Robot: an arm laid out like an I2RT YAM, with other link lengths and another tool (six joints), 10 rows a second.
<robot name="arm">
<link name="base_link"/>
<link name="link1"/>
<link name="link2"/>
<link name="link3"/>
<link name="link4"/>
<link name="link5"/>
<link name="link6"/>
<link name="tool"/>
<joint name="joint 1" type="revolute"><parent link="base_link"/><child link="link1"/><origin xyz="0 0 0.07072"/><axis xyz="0 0 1"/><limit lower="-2.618" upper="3.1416"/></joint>
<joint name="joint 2" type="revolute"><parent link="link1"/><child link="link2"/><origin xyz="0.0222 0.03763 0.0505"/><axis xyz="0 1 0"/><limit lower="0" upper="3.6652"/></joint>
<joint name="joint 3" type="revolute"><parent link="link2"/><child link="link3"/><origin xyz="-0.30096 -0.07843 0"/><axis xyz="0 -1 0"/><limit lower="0" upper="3.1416"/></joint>
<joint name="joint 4" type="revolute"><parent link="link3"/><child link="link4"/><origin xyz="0.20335 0.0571 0.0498"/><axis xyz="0 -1 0"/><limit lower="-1.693" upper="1.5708"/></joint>
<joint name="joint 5" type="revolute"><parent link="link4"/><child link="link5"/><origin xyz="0.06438 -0.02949 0.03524"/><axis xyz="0 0 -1"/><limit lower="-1.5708" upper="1.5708"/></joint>
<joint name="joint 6" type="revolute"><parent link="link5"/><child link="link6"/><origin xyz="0.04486 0 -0.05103"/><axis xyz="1 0 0"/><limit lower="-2.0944" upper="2.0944"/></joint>
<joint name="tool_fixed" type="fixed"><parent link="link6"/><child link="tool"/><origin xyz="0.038 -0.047 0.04" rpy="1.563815 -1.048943 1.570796"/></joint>
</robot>
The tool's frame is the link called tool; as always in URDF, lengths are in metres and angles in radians.
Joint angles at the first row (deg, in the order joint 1, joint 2, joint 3, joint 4, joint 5, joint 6):
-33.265 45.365 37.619 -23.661 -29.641 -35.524
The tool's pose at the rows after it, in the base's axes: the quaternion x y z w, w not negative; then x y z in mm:
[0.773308 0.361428 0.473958 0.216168 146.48 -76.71 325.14]
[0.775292 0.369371 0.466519 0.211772 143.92 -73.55 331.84]
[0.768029 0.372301 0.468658 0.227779 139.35 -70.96 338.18]
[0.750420 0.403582 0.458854 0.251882 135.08 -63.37 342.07]
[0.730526 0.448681 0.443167 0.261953 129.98 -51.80 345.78]
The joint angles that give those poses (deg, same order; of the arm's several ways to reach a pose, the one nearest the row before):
-33.281 45.757 39.371 -25.788 -29.822 -36.906
-33.328 45.548 42.053 -30.123 -29.951 -38.212
-33.382 44.203 42.717 -30.524 -29.398 -38.813
-33.476 42.828 43.060 -31.808 -29.166 -43.699
-34.091 41.866 44.759 -36.393 -30.535 -50.732

